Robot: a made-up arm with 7 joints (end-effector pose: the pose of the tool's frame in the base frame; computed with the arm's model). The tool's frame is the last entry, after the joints.
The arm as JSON. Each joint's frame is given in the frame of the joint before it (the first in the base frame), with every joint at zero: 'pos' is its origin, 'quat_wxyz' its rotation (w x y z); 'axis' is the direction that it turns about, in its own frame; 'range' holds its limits. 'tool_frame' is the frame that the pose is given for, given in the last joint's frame.
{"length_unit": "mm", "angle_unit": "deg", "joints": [
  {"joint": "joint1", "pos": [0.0, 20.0, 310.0], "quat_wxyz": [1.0, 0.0, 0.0, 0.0], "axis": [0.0, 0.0, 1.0], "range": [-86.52, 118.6]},
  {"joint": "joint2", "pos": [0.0, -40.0, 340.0], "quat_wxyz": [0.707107, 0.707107, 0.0, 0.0], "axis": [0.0, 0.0, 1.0], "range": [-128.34, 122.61]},
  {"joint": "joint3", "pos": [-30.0, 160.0, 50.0], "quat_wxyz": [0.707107, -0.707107, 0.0, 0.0], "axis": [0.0, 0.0, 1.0], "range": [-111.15, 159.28]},
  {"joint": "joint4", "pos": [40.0, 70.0, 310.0], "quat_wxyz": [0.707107, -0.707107, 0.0, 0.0], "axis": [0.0, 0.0, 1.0], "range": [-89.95, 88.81]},
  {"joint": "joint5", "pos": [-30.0, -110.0, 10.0], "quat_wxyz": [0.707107, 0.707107, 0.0, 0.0], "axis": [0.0, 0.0, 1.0], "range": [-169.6, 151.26]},
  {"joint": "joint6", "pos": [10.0, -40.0, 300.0], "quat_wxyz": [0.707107, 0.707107, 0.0, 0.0], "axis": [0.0, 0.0, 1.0], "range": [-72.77, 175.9]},
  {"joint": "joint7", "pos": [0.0, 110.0, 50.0], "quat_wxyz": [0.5, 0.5, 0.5, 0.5], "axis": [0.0, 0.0, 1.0], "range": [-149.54, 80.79]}
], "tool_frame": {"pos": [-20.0, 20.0, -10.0], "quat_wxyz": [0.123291, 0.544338, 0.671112, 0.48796]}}
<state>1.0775 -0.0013 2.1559 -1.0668 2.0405 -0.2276 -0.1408</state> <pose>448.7 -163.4 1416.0 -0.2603 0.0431 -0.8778 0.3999</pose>
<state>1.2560 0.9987 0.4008 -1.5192 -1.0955 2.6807 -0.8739</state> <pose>1.5 -449.7 578.8 -0.2794 0.0535 0.6475 0.7070</pose>
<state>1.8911 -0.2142 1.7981 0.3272 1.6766 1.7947 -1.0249</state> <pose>-179.0 57.4 1441.7 -0.0293 0.9215 0.3848 0.0439</pose>
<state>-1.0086 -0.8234 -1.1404 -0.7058 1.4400 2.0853 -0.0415</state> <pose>306.9 -401.0 1248.1 0.4625 -0.6109 -0.2247 0.6020</pose>
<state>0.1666 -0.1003 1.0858 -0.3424 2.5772 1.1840 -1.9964</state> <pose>-14.8 -21.1 1594.8 0.8637 0.0221 0.4671 0.1881</pose>
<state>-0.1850 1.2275 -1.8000 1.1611 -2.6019 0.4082 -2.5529</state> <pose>-762.0 -483.4 914.2 -0.3740 0.8537 -0.0744 0.3547</pose>
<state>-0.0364 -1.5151 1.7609 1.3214 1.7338 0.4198 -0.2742</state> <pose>509.1 431.0 869.7 -0.1879 -0.8754 -0.3907 0.2139</pose>
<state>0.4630 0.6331 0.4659 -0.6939 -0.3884 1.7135 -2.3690</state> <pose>-508.0 -461.3 961.6 -0.3343 0.5591 0.7148 0.2543</pose>
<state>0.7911 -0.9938 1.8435 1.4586 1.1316 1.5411 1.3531</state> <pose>9.4 513.1 1035.8 0.3738 -0.8161 0.3356 0.2858</pose>
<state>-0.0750 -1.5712 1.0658 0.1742 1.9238 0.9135 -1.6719</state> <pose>933.4 70.9 589.4 0.8298 0.2755 -0.2045 0.4400</pose>
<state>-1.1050 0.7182 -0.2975 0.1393 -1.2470 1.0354 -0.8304</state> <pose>-252.1 637.6 1327.1 0.3587 0.5591 0.6089 0.4335</pose>
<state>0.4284 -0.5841 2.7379 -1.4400 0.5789 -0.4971 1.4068</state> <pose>688.6 2.8 935.5 0.0055 -0.7930 -0.5930 0.1399</pose>
